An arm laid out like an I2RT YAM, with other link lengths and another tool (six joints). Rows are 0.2 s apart.
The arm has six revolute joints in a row. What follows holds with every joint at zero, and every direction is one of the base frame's. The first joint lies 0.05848 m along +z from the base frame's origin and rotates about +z. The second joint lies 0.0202 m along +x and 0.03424 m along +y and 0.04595 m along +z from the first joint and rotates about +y. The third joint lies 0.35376 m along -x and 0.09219 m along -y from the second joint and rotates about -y. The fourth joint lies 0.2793 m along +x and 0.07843 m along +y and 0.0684 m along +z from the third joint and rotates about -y. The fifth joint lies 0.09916 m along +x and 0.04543 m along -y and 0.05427 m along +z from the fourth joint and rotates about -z. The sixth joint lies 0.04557 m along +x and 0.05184 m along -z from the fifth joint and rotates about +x. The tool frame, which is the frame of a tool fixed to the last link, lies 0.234 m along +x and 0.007 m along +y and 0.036 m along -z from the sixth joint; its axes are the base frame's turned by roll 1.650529, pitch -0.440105 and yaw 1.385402 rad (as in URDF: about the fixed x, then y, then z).
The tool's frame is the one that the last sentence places.
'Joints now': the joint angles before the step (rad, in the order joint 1, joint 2, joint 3, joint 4, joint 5, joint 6). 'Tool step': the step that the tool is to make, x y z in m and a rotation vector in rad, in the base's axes. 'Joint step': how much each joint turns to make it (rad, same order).
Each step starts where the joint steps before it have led.
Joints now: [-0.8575, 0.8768, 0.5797, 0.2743, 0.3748, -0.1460]
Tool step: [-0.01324, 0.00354, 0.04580, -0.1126, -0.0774, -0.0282]
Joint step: [0.0001, -0.0406, -0.0261, 0.1281, 0.0275, -0.0178]
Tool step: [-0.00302, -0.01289, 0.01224, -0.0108, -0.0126, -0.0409]
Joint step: [-0.0010, 0.0481, 0.0323, 0.0334, 0.0399, -0.0029]
